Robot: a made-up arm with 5 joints.
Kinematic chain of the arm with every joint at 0, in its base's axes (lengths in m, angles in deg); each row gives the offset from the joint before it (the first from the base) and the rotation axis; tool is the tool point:
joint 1: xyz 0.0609 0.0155 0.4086 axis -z
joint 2: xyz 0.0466 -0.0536 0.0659 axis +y
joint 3: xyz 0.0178 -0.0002 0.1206 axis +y
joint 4: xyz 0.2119 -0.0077 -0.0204 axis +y
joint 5: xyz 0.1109 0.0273 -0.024 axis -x
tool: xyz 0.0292 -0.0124 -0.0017
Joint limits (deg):
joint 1: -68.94..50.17
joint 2: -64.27..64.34
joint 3: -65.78..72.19
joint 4: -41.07..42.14
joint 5: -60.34..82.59
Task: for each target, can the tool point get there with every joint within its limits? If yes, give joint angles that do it. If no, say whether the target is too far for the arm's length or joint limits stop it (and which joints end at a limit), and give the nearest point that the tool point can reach.
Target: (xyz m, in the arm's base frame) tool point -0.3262 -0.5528 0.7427
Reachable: no: too far | nearest point -0.1159 -0.2441 0.7536 | short by 0.374 m
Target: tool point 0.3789 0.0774 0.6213
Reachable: yes | joints -18.06 -41.04 39.24 -27.71 71.75
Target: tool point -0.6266 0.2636 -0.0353
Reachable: no: too far | nearest point -0.0662 0.0614 0.3054 | short by 0.686 m
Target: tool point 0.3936 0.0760 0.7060
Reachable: yes | joints -17.61 -31.02 3.24 -0.84 -37.42
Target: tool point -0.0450 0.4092 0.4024
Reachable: no: joint limits stop it (at a limit: joint 1, joint 5) | nearest point 0.2142 0.3094 0.4024 | short by 0.278 m
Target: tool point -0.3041 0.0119 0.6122
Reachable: no: joint limits stop it (at a limit: joint 2, joint 3, joint 4, joint 5) | nearest point -0.2530 0.0124 0.7516 | short by 0.149 m
